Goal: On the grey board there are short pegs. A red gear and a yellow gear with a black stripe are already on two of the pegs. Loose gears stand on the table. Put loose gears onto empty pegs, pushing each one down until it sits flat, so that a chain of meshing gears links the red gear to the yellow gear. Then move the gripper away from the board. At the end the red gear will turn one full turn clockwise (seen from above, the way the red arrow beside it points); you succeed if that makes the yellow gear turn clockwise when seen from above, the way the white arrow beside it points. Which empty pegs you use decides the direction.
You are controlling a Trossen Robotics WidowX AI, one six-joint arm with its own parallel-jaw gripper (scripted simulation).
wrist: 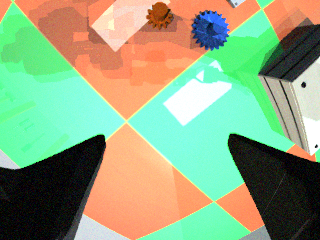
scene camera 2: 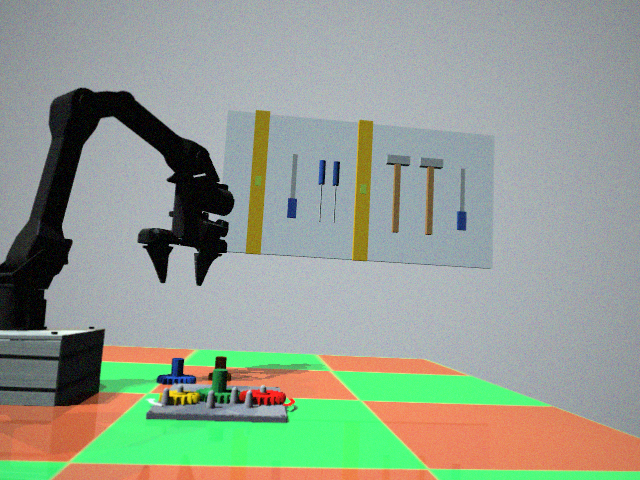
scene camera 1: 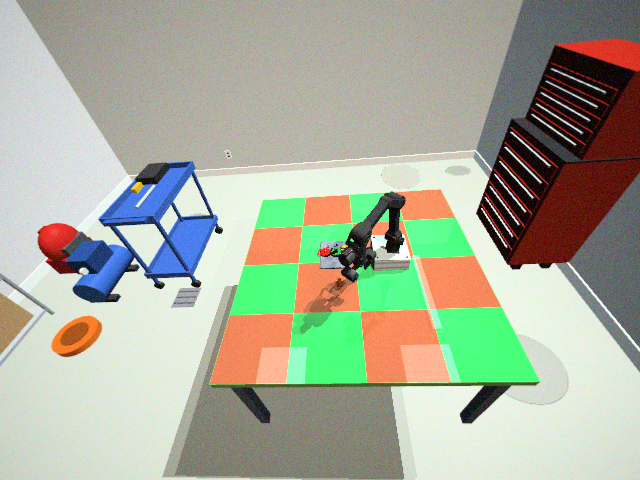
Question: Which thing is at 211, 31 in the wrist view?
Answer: A blue gear.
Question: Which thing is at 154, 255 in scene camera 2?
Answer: The gripper.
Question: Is the gripper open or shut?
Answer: Open.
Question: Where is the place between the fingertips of the gripper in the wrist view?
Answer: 168, 140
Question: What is the gripper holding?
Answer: Nothing.
